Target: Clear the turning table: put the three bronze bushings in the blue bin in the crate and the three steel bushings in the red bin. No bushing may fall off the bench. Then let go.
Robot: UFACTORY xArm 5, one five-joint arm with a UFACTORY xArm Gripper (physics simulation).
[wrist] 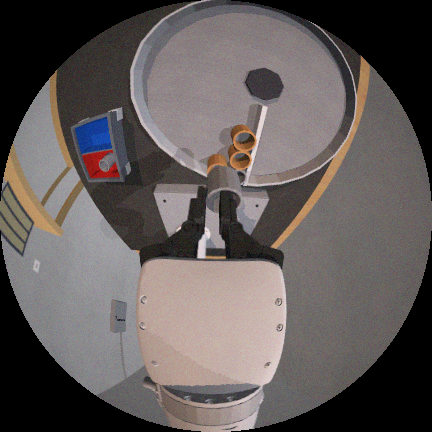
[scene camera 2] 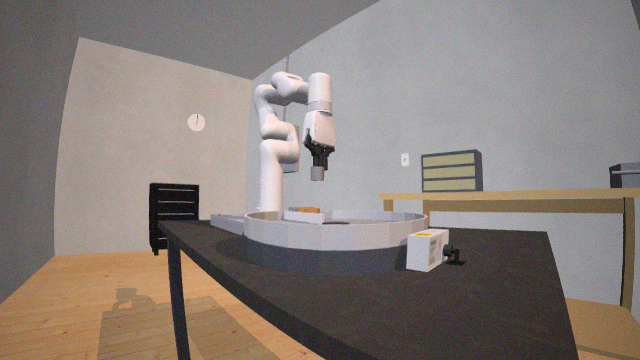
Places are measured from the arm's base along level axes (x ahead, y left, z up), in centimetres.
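Pixels of known places: gripper, between the fingertips: [wrist: 212, 195] [scene camera 2: 320, 170].
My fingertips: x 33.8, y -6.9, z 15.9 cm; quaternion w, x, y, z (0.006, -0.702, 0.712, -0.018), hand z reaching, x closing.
Behind a point stands the place of what it marks.
My gripper [scene camera 2: 320, 166] @[x 33.8, y -6.9, z 15.9 cm] [wrist: 212, 195] @[x 33.8, y -6.9, z 15.9 cm] is shut on a steel bushing [scene camera 2: 317, 173] @[x 35.1, y -9.4, z 14.7 cm] [wrist: 223, 185] @[x 35.7, y -7.9, z 16.5 cm] and holds it high above the near rim of the turning table [scene camera 2: 330, 235] @[x 59.3, y -31.6, z 2.3 cm] [wrist: 200, 60] @[x 49.9, y -4.7, z 1.3 cm]. Three bronze bushings stand on the table beside the white bar: one [wrist: 244, 138], a second [wrist: 240, 157] @[x 30.7, y -12.4, z 1.6 cm] touching it, and a third [wrist: 216, 163] @[x 31.1, y -7.6, z 5.0 cm] partly hidden by the held bushing. Another steel bushing [wrist: 241, 176] @[x 27.4, y -12.8, z 3.7 cm] shows in part behind the held one. In the wrist view the crate [wrist: 118, 145] @[x 34.8, y 15.1, z -1.2 cm] at the left has a blue bin [wrist: 92, 135] @[x 39.6, y 25.0, z -3.4 cm] with no bushing showing and a red bin [wrist: 92, 167] @[x 30.1, y 29.3, z -2.4 cm] with one steel bushing [wrist: 106, 163] @[x 30.2, y 22.2, z -2.1 cm].
The white bar [scene camera 2: 305, 217] [wrist: 257, 142] runs from the dark hub [wrist: 264, 84] @[x 46.2, y -14.8, z 2.1 cm] to the rim. A white box [scene camera 2: 425, 250] @[x 70.9, y -21.5, z -0.5 cm] with a black knob stands on the bench [scene camera 2: 400, 310] @[x 73.9, y -36.8, z -4.0 cm] beside the turning table. The arm's grey base plate [wrist: 170, 200] @[x 16.6, y 4.7, z -0.1 cm] lies between table and arm.
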